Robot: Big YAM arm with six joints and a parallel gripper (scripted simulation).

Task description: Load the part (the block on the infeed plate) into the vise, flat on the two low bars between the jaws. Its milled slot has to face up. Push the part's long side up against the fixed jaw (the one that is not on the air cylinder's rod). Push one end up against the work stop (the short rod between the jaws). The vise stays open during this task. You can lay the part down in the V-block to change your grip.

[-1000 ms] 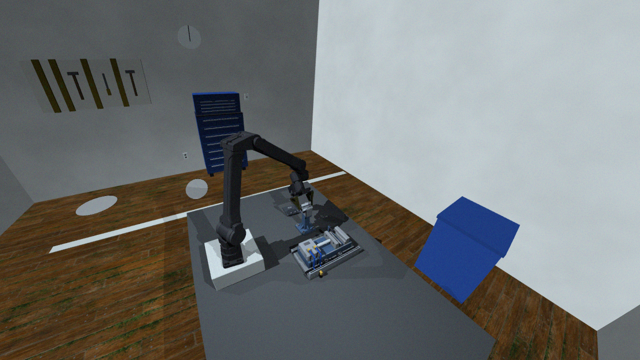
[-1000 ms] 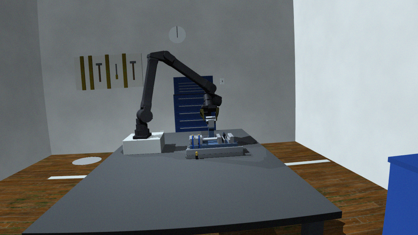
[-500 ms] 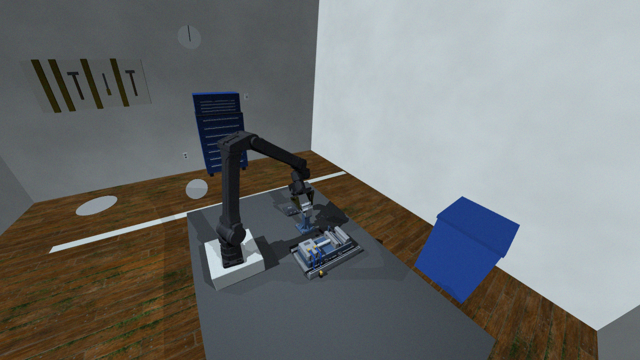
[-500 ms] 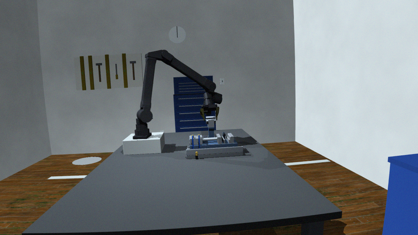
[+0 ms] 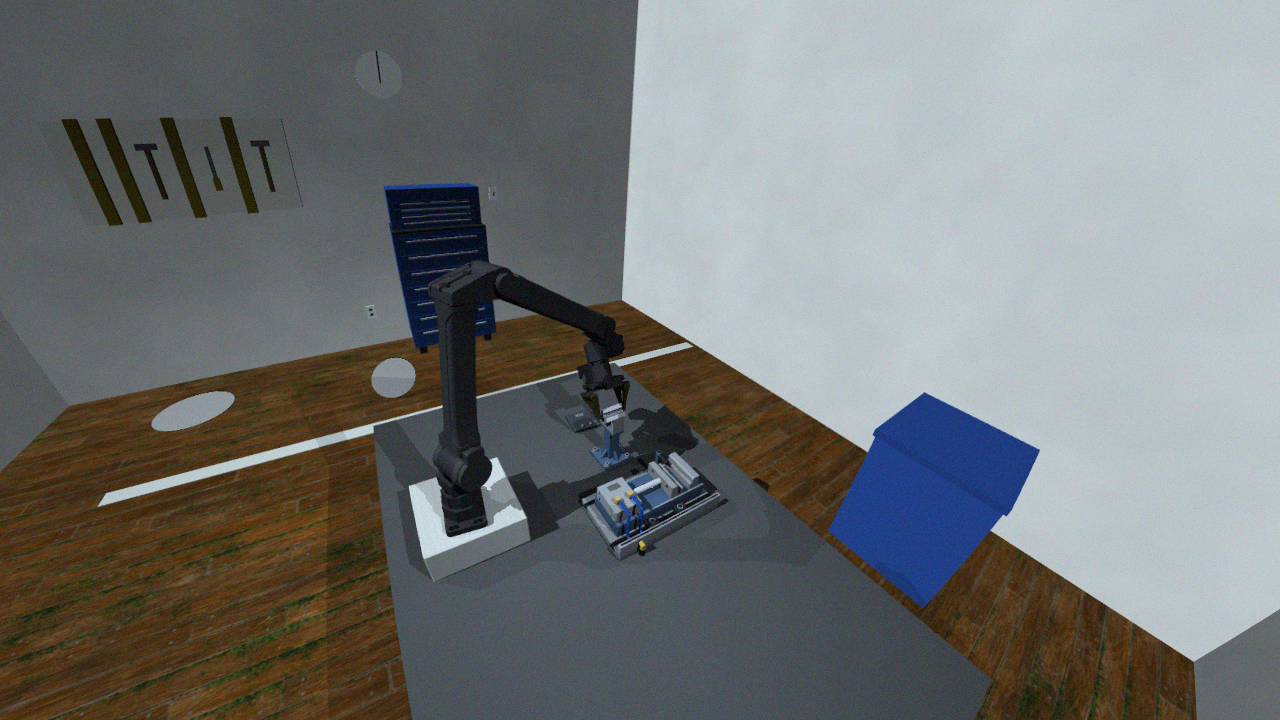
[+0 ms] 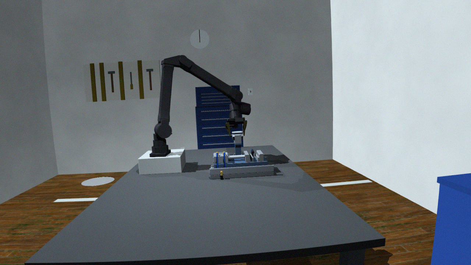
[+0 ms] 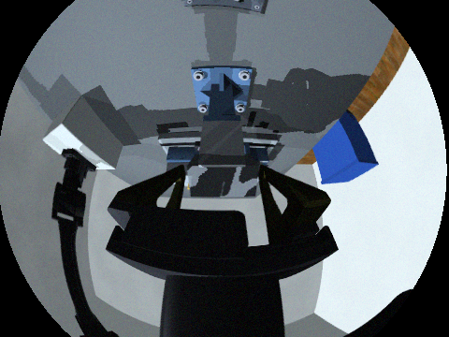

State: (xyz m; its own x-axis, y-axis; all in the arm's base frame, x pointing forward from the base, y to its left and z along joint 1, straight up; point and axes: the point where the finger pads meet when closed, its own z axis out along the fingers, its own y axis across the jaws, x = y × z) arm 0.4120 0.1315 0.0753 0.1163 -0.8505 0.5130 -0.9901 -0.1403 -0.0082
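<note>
Now: the part 10 mm to the right of my hand. Also, from my hand: air cylinder 220 mm to the right, 80 mm below, 80 mm behind; vise 210 mm to the right, 120 mm below, 20 mm ahead.
</note>
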